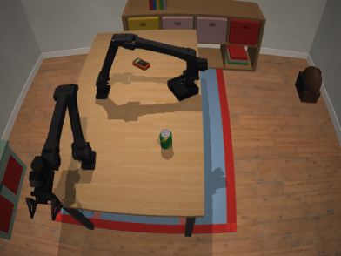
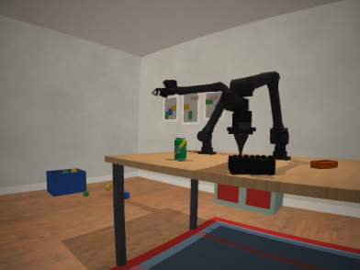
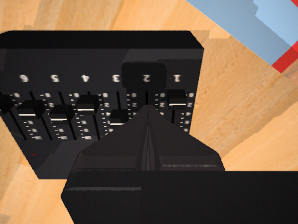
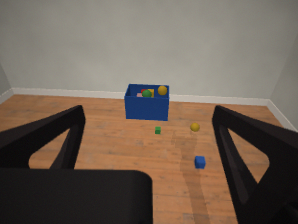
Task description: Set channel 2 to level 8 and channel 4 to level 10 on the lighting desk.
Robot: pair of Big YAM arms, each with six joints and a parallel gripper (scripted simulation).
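My left hand is 2 cm past the channel 2 knob, 1 cm to the left of it and 1 cm above it. From my left hand the other things lie so: channel 3 knob 2 cm behind, 1 cm to the left, 1 cm below; then channel 4 cap 4 cm to the left, 2 cm behind, 1 cm below.
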